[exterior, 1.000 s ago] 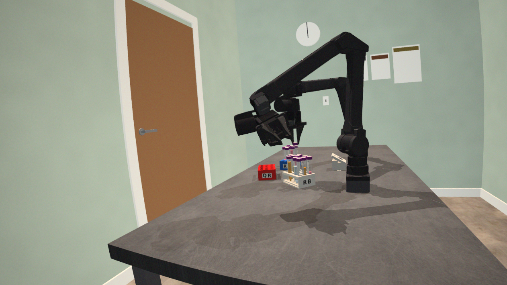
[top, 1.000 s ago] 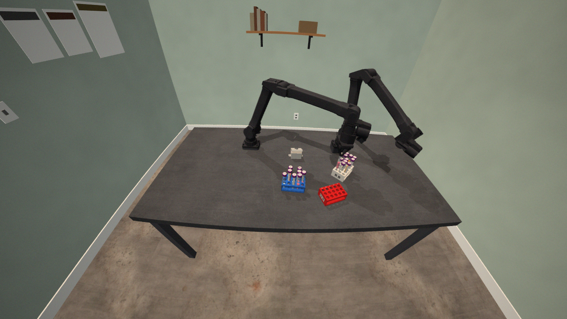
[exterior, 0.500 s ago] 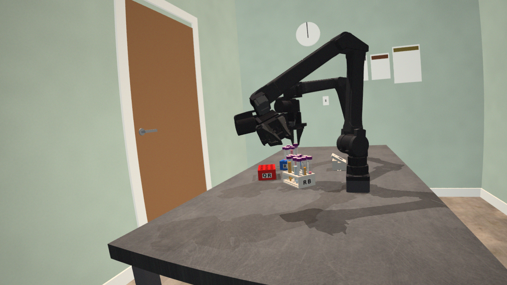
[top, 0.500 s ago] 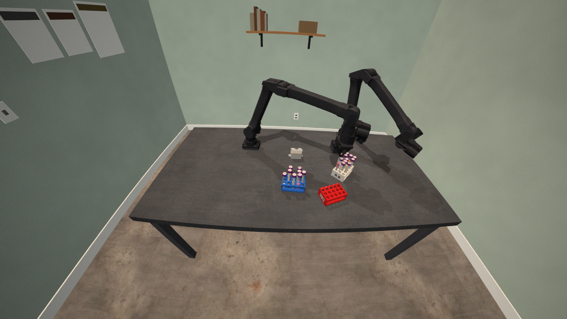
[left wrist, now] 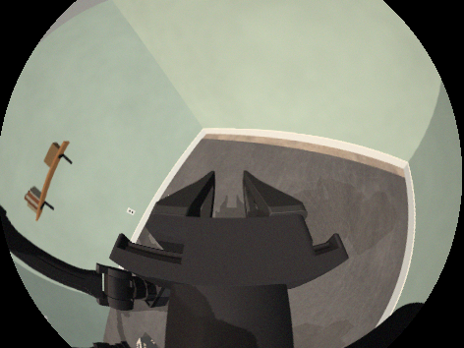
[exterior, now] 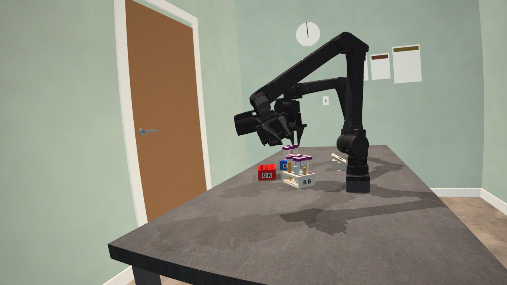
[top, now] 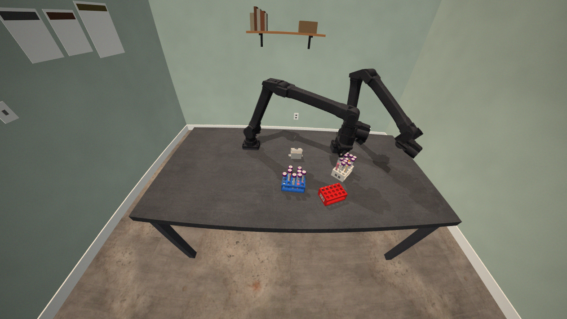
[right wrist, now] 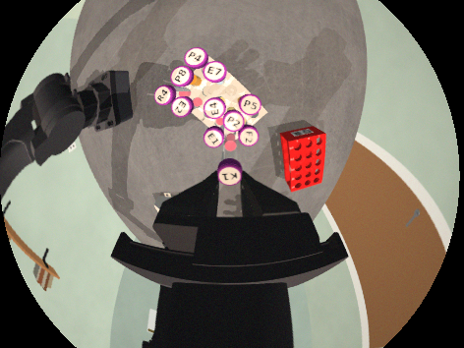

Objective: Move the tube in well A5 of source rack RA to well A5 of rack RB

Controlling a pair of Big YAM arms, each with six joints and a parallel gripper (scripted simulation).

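My right hand is 60 mm above the tube and 10 mm to the right of it. From my right hand the other things lie so: red rack (170 mm ahead, 140 mm below, 50 mm to the right); then white rack (140 mm below, 60 mm to the left, 20 mm behind); then rack RA (260 mm to the right, 140 mm below, 100 mm ahead).
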